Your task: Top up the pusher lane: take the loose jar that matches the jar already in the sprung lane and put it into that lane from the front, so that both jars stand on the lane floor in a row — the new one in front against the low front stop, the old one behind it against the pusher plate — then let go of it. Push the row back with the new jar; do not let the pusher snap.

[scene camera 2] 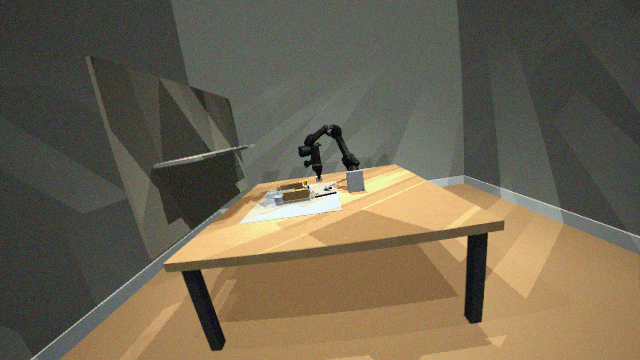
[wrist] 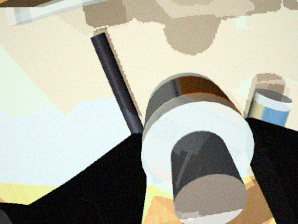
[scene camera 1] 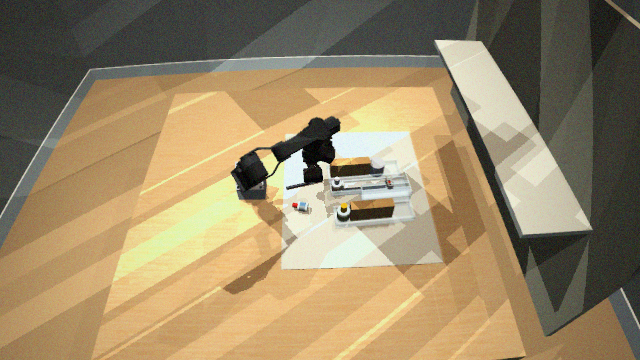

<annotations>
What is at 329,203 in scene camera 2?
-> A pale mat.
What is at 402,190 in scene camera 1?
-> A sprung lane.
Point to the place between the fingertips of the gripper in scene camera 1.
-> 311,174
</annotations>
